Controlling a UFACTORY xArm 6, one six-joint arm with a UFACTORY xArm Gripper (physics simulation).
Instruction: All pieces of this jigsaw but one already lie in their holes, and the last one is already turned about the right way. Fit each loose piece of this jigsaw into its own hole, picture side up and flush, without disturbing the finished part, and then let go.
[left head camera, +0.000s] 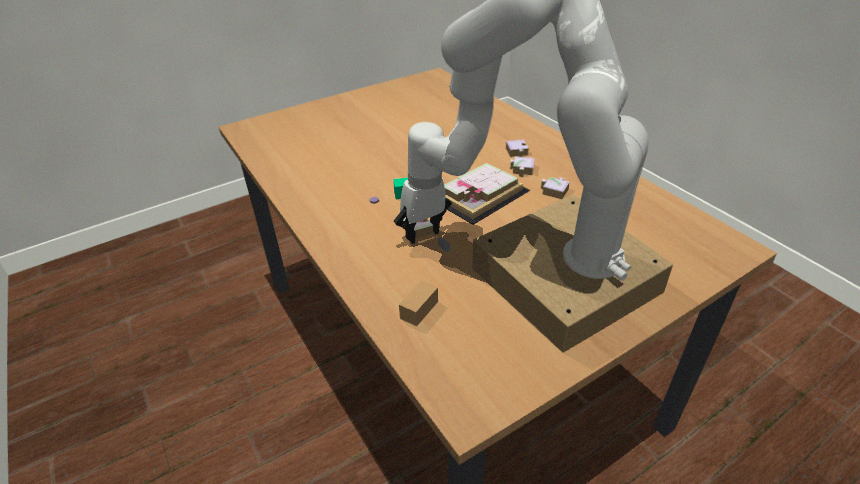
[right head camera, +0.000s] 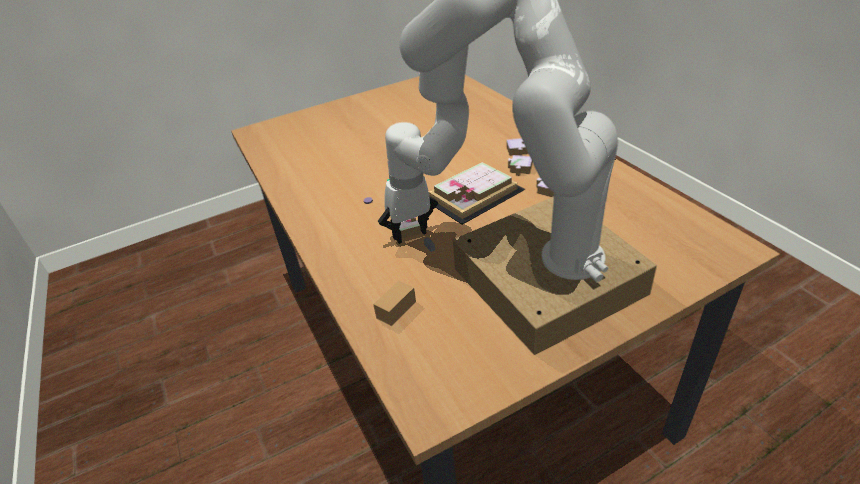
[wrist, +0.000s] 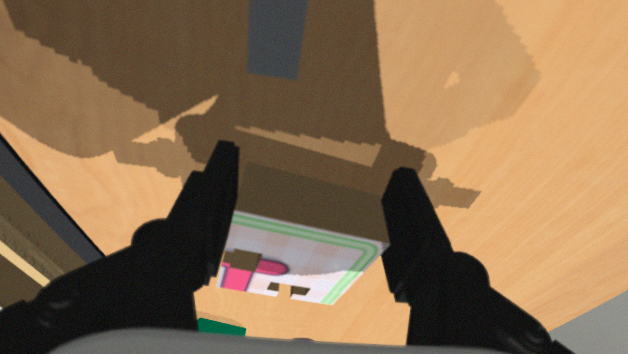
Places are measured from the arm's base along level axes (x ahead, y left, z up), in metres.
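Pixels of known places: gripper, fingertip midpoint: (left head camera: 422, 235) (right head camera: 410, 235) (wrist: 312, 183); arm's base at its link origin: (left head camera: 593, 257) (right head camera: 572, 258).
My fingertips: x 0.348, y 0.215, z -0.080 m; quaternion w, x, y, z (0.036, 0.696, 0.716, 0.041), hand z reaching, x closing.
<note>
Ahead of a thing's pixels: the offset from my fingertips to its top centre. "spot": to the spot under its first point.
The loose jigsaw piece {dz +0.024, dx +0.026, dy -0.002 m} (left head camera: 423, 226) (right head camera: 411, 227) (wrist: 310, 255) lies picture side up, with a green border line and a pink shape. My gripper (left head camera: 423, 235) (right head camera: 410, 236) (wrist: 312, 183) is shut on it, one finger against each side; it is at table level as far as I can tell. The jigsaw's finished part {spot: dz +0.036, dx +0.076, dy -0.255 m} (left head camera: 490, 179) (right head camera: 481, 178) stands in its wooden tray {dz +0.020, dx +0.078, dy -0.222 m} (left head camera: 498, 201) (right head camera: 486, 202), beyond the gripper and to its right in the head views. An open hole {spot: dz +0.013, dx +0.038, dy -0.175 m} (left head camera: 473, 202) (right head camera: 464, 203) shows at the tray's near corner. In the wrist view the tray's edge is at the left.
A green block {dz +0.038, dx +0.191, dy -0.045 m} (left head camera: 399, 188) (wrist: 221, 327) and purple disc {dz +0.003, dx +0.205, dy +0.033 m} (left head camera: 373, 199) (right head camera: 367, 200) lie behind the gripper. A dark grey piece {dz +0.017, dx -0.066, dy -0.021 m} (left head camera: 444, 243) (right head camera: 429, 243) (wrist: 276, 40) lies beside it, a wooden block {dz +0.039, dx -0.216, dy +0.131 m} (left head camera: 419, 302) (right head camera: 395, 302) nearer. Three lilac pieces lie beyond the tray.
</note>
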